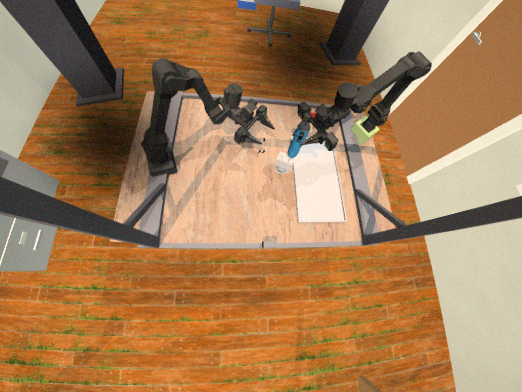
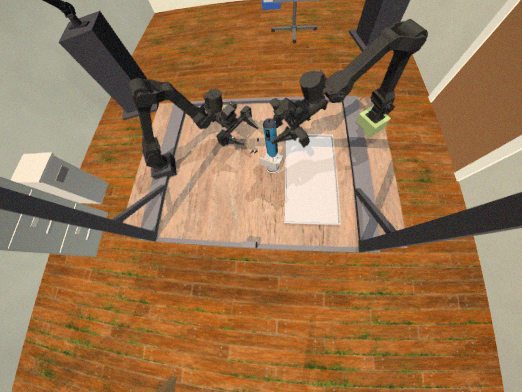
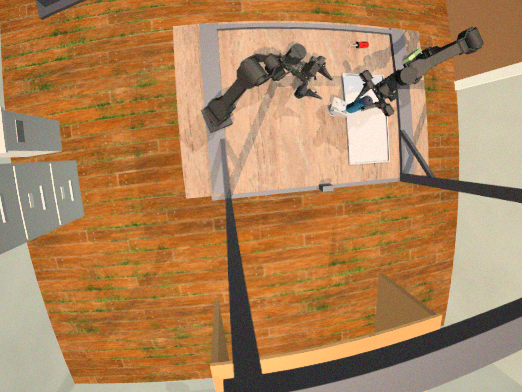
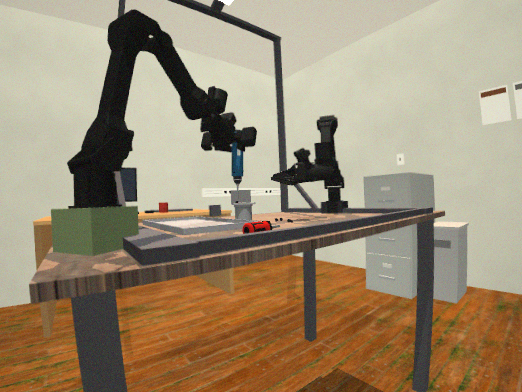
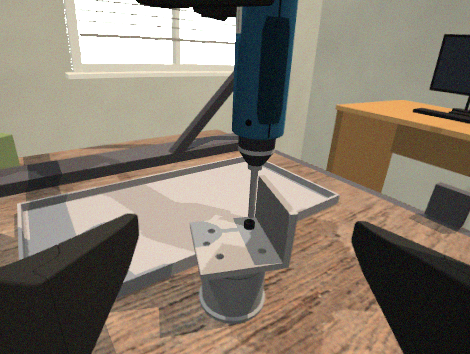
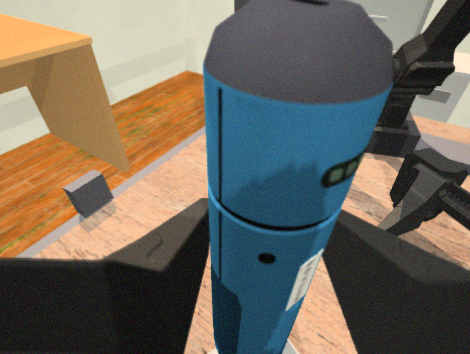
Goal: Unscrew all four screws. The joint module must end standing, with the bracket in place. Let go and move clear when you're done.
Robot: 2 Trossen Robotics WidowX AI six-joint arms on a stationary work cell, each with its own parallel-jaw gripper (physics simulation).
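Places are measured from the left arm's base along level axes (x ahead, y left, z up), in millimetres.
Pixels of known places: left gripper, fingertip midpoint: (image 1: 268, 136) (image 2: 251, 136) (image 3: 327, 89) (image 4: 272, 177) (image 5: 248, 228); right gripper, fingertip midpoint: (image 1: 296, 139) (image 2: 267, 138) (image 3: 358, 105) (image 4: 238, 151) (image 5: 283, 2) (image 6: 264, 211); left arm's base, origin of the base link: (image 1: 159, 159) (image 2: 160, 164) (image 3: 216, 116) (image 4: 334, 201) (image 6: 387, 119); right arm's base, origin of the base link: (image 1: 367, 126) (image 2: 375, 116) (image 4: 95, 207).
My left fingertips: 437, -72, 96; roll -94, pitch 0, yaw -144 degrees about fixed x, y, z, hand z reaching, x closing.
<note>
Ahead of a thing's pixels: the offset from my left fingertips to its top centre, as dx, dy, dz.
The grey joint module @(+59, -83, -84) (image 5: 232, 296) (image 4: 243, 213) stands upright on the table. The L-shaped bracket (image 5: 277, 225) (image 4: 240, 196) lies on its top, upright flange to one side. One black screw @(+61, -108, -76) (image 5: 249, 224) sits in the bracket, and several holes show empty. My right gripper (image 6: 264, 211) (image 2: 271, 137) is shut on the blue electric screwdriver @(+57, -103, +171) (image 6: 280, 150) (image 1: 298, 142) (image 4: 237, 162), which points down with its bit at that screw. My left gripper (image 1: 266, 135) (image 2: 251, 135) (image 5: 248, 228) is open and empty, above the table beside the module. Loose black screws @(-13, +22, -137) (image 1: 261, 151) (image 2: 254, 151) (image 4: 280, 220) lie near it.
A shallow white tray @(+203, -177, -132) (image 1: 320, 210) (image 2: 312, 192) lies right beside the module. A red screwdriver @(+305, +162, -118) (image 3: 363, 45) (image 4: 257, 227) lies near the table's back edge. A green block @(+568, -8, -77) (image 1: 365, 131) (image 4: 95, 230) is under the right arm's base. A small grey block @(-120, -387, -91) (image 6: 90, 195) is at the opposite edge.
</note>
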